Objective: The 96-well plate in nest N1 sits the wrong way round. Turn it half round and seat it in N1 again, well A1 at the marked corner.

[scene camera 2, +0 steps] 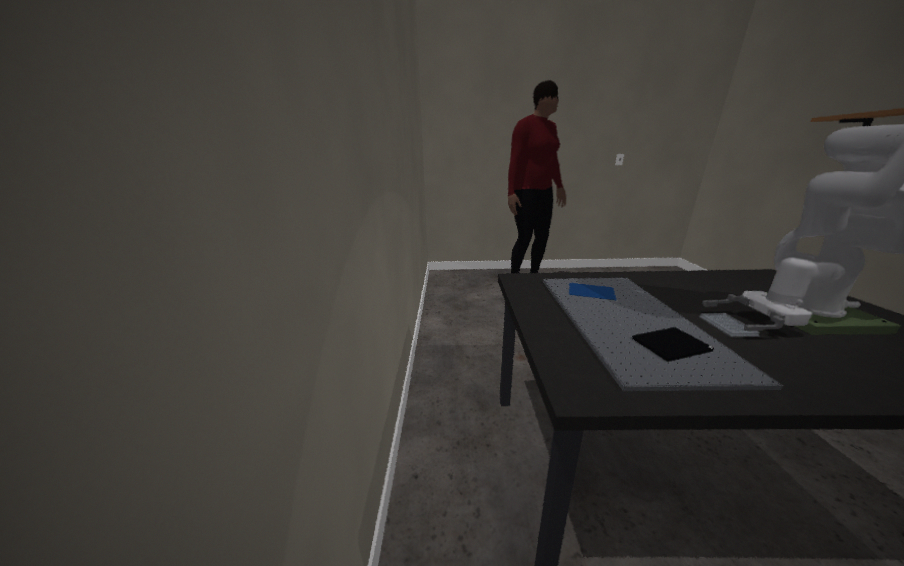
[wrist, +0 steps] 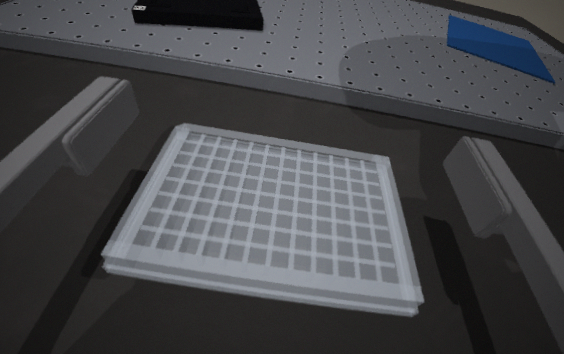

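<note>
The clear 96-well plate (scene camera 2: 729,325) (wrist: 270,200) lies flat on the dark table, off the perforated board. In the wrist view its long sides run across the picture. No lettering at well A1 can be read. My gripper (scene camera 2: 729,315) (wrist: 290,157) is open and empty; its fingers stand apart from the plate, one beyond each short end. A flat black block (scene camera 2: 671,344) (wrist: 197,12) with a small white label sits on the perforated board. It looks like a nest, but I cannot read whether it is N1, and no marked corner can be made out.
The grey perforated board (scene camera 2: 603,333) (wrist: 320,85) lies on the dark table (scene camera 2: 813,383) (wrist: 280,112), its raised edge beyond the plate in the wrist view. A blue flat piece (scene camera 2: 592,291) (wrist: 495,47) lies on the board. The arm stands on a green base (scene camera 2: 853,324). A person (scene camera 2: 533,156) stands behind the table.
</note>
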